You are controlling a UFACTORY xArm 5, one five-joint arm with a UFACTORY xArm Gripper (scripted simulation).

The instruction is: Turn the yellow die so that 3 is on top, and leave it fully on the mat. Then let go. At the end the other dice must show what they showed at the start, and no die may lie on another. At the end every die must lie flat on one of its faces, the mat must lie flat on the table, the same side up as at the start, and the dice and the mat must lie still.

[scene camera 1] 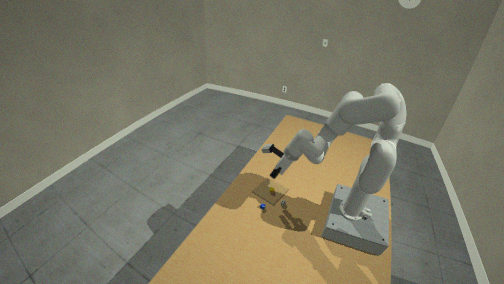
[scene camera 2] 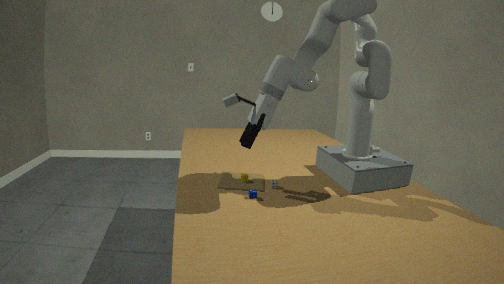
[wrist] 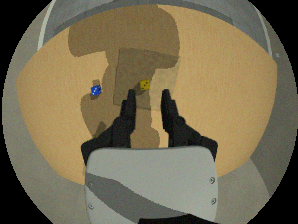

In view: the gripper (scene camera 2: 244,145).
The gripper also shows in the wrist view (wrist: 148,97).
